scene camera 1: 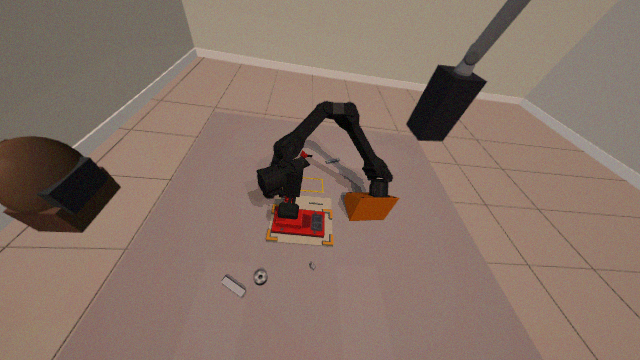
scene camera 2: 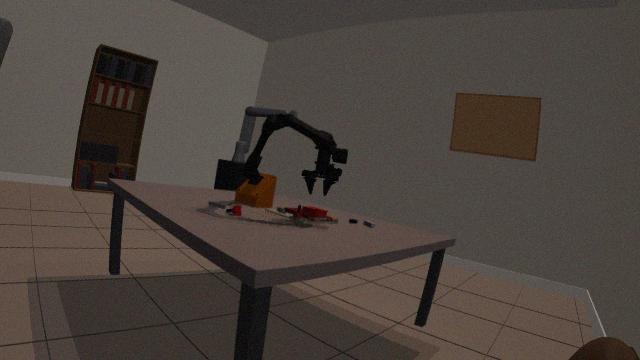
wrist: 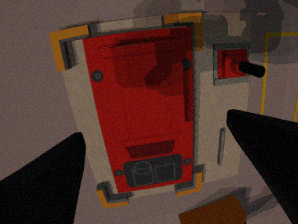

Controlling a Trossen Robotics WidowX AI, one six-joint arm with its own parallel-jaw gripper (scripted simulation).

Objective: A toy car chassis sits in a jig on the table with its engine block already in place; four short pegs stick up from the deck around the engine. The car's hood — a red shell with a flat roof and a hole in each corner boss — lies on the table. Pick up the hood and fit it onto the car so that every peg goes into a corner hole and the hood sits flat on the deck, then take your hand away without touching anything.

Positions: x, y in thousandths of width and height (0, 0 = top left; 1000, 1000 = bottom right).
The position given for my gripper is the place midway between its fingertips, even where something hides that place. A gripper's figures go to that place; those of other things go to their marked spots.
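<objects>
My gripper (wrist: 532, 574), 0.10 m from the lens. Red hood (wrist: 492, 417), 0.16 m from the lens.
</objects>
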